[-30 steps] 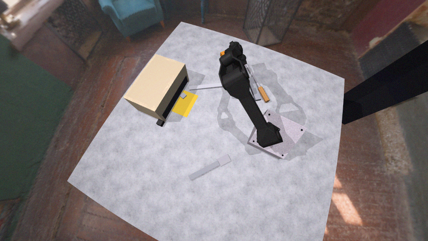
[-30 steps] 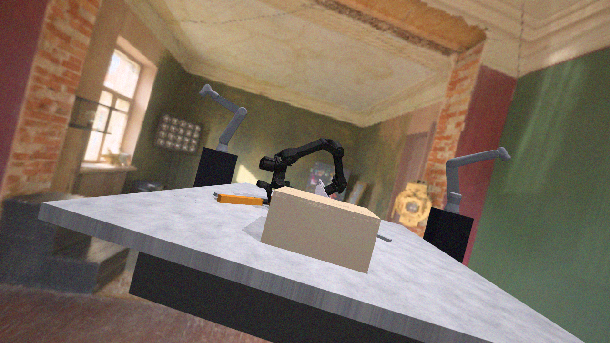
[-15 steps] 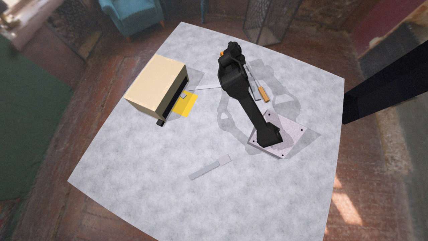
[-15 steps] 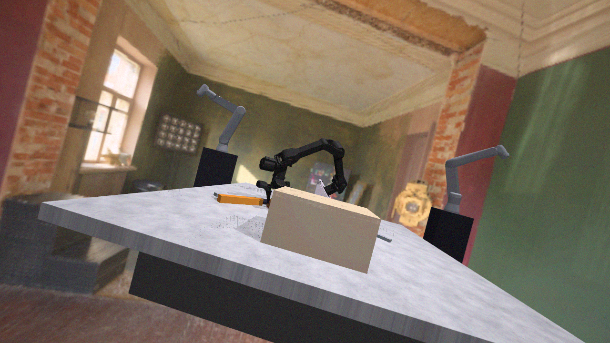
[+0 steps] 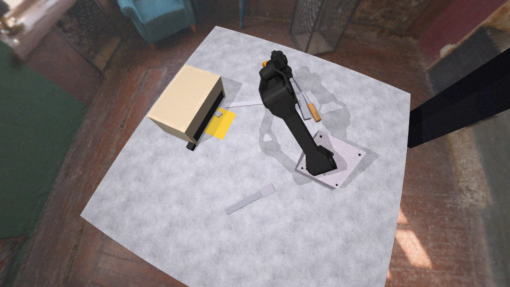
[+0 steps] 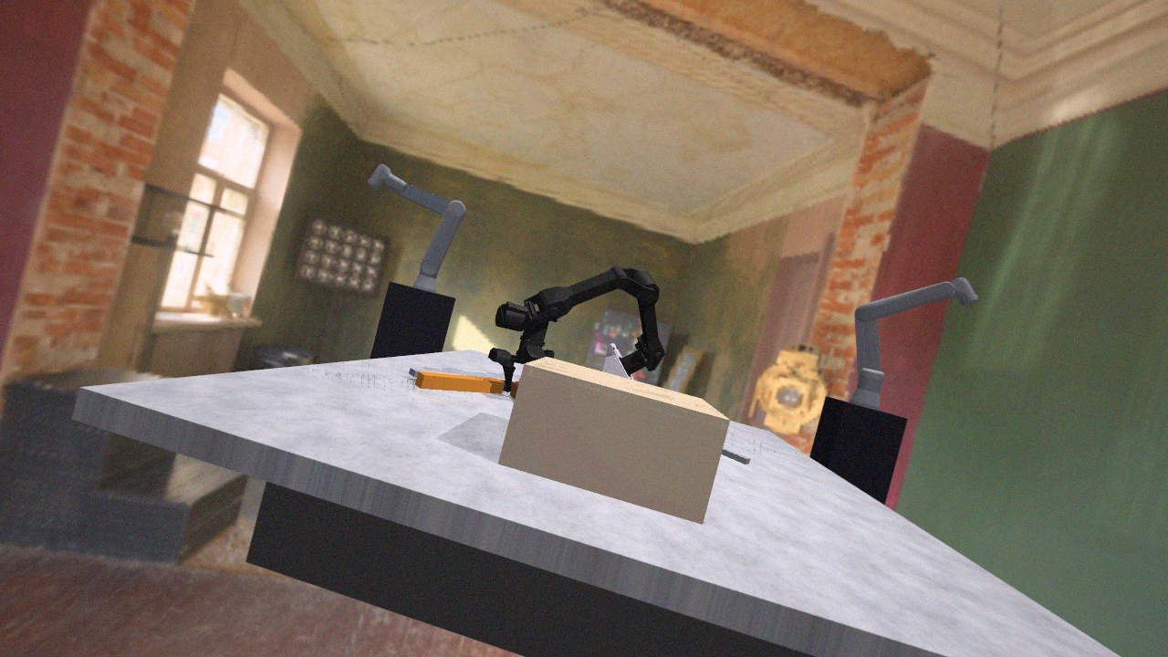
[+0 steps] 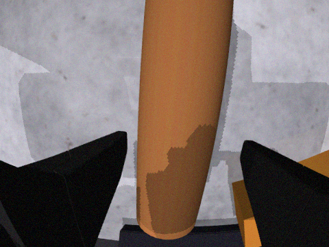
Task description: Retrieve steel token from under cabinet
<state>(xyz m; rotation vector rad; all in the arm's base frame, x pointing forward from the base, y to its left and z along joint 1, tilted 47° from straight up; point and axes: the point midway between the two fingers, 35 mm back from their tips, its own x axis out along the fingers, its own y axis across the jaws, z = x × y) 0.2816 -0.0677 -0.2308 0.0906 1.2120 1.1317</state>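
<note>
Now: gripper tip 90 mm to the left of the black-handled tool and 20 mm past it. Round my gripper tip: flat grey token: 230 mm to the left, 210 mm ahead, 10 mm below; grey bar: 120 mm behind, 30 mm to the right; orange bar: 110 mm to the right, 80 mm ahead.
</note>
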